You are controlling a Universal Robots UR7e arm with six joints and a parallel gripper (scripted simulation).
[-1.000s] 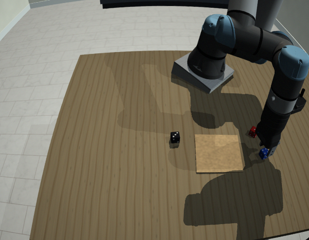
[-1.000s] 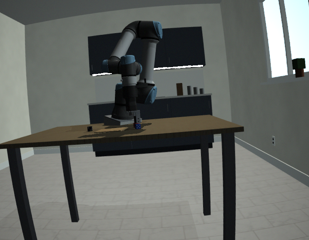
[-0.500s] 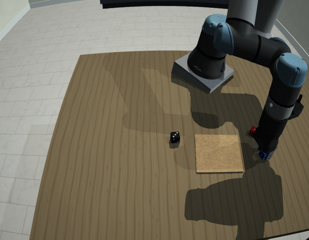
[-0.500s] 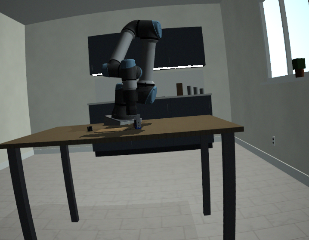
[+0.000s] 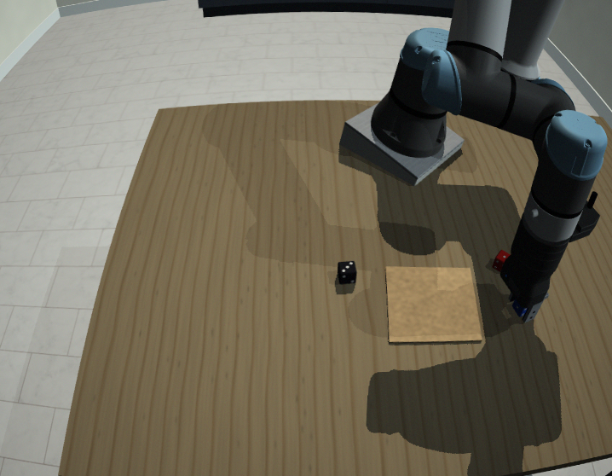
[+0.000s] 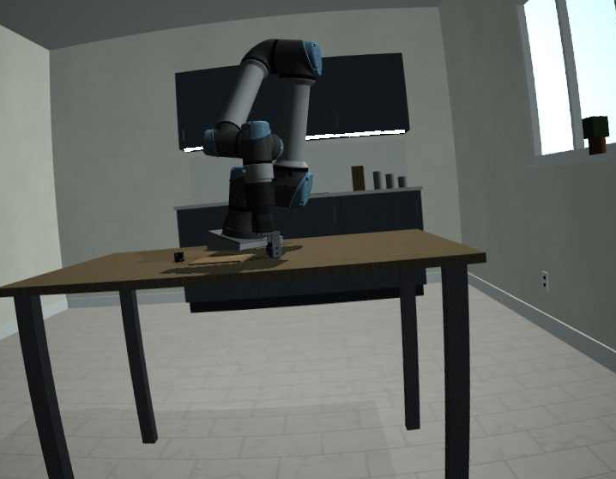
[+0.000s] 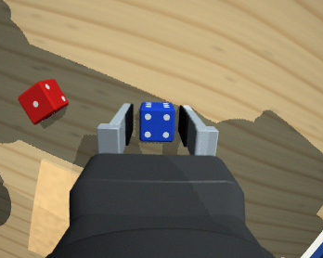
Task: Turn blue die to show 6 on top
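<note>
Right now my hand is 1 cm above the blue die. Also, from my hand: black die (27 cm to the right, 8 cm behind, 1 cm below); then red die (9 cm behind, 1 cm to the right, 1 cm below); then tan mat (15 cm to the right, 2 cm below, 2 cm behind).
</note>
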